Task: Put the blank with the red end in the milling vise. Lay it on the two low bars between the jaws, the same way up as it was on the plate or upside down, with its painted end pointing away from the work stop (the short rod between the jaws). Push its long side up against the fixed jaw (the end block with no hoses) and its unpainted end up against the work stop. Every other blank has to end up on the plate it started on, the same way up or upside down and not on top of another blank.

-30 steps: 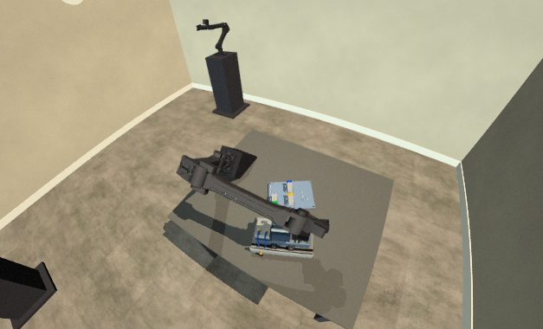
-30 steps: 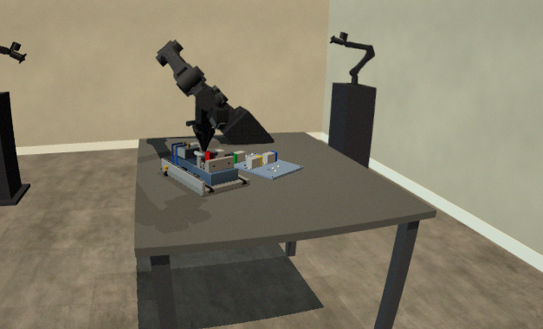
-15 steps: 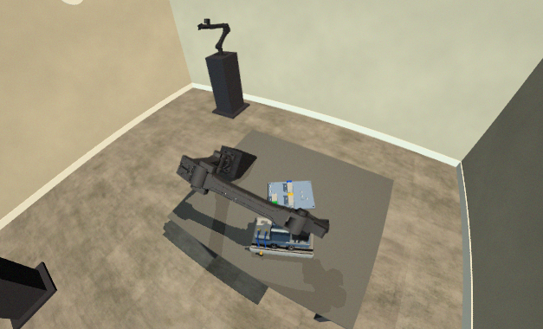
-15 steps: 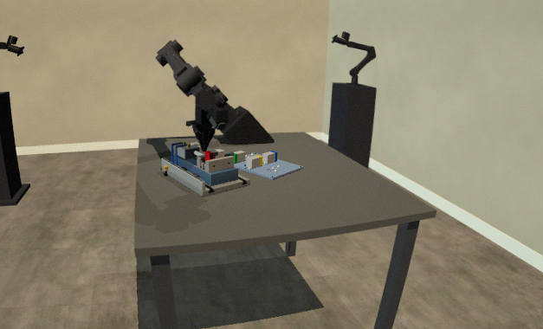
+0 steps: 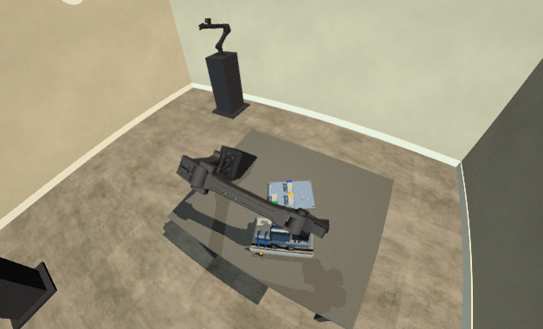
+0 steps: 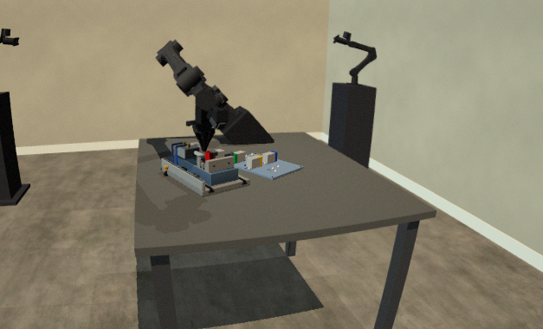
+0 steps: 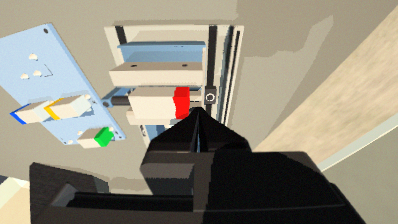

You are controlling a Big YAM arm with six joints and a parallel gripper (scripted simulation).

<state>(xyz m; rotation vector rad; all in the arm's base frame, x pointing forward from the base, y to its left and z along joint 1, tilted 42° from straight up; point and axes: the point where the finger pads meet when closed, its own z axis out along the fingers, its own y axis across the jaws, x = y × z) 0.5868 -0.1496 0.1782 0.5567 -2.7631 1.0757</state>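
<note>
My hand is 20 mm past the grey bar with red end, 40 mm to the right of it and 30 mm above it. The rest, counted from my hand: fixed jaw (10 mm ahead, 50 mm to the left, 50 mm below); moving jaw (50 mm behind, 30 mm to the left, 50 mm below); work stop rod (40 mm behind, 80 mm to the left, 40 mm below).
</note>
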